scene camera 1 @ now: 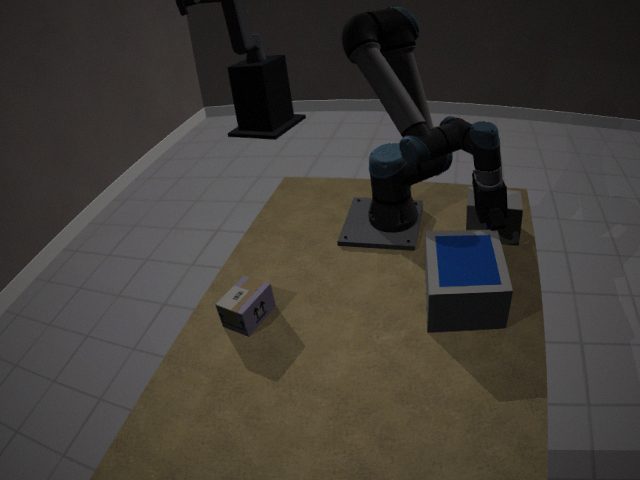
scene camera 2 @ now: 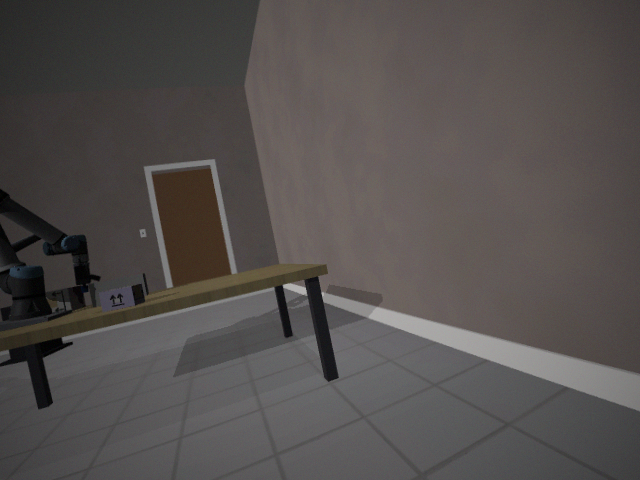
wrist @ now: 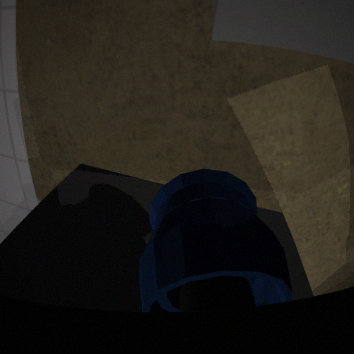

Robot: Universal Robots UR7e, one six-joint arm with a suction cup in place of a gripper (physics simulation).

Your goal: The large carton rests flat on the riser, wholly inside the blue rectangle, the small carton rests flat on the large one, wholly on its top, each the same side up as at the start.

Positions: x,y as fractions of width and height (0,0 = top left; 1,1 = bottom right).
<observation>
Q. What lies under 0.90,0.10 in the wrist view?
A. A riser.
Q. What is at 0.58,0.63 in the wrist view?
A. The suction cup.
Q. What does the riser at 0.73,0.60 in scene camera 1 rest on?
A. The table.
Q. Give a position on a large carton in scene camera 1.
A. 0.80,0.49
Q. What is the suction cup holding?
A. Nothing.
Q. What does the small carton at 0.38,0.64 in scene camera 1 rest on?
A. The table.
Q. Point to a large carton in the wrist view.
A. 0.23,0.70
</observation>
